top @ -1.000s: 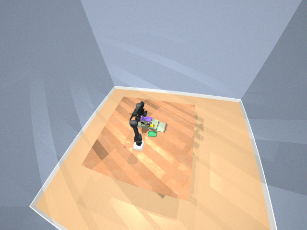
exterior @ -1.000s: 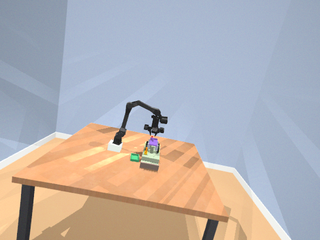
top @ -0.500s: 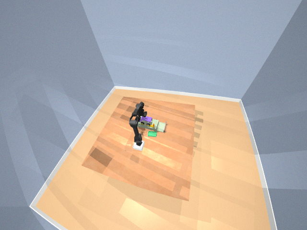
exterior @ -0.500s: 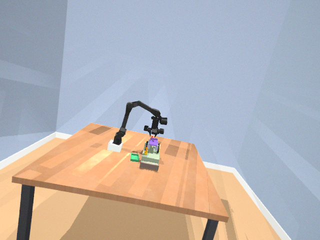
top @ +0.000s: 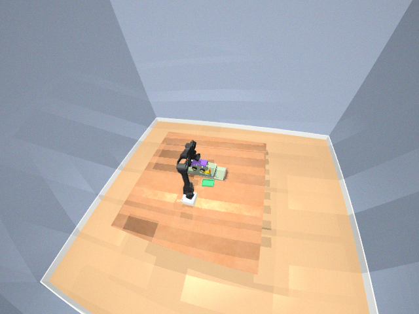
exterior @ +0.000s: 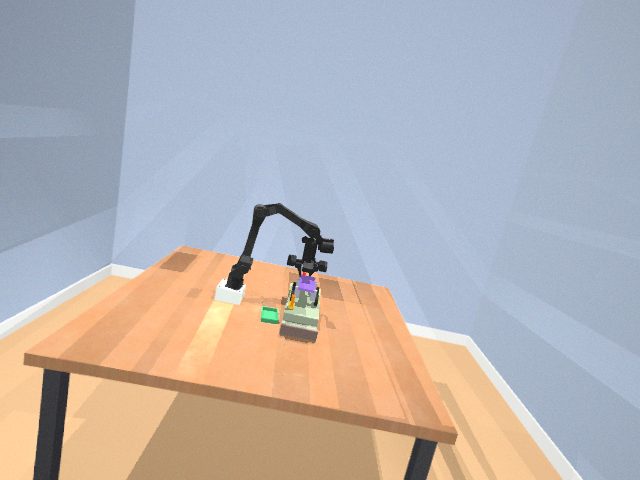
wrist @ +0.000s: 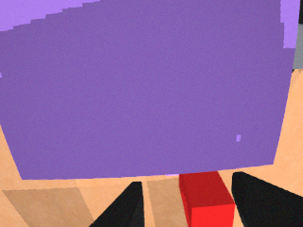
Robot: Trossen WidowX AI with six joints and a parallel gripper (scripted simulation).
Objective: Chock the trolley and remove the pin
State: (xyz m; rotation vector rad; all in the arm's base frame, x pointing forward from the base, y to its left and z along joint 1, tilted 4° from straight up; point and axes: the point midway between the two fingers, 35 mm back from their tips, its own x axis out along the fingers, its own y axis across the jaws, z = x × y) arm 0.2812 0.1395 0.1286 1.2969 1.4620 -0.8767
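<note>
The red-headed stop pin is 1 cm below my gripper tip. Round my gripper tip: trolley (3 cm ahead, 9 cm to the right, 3 cm below); ramp (3 cm ahead, 10 cm to the right, 9 cm below); yellow chock (19 cm to the right, 6 cm below).
</note>
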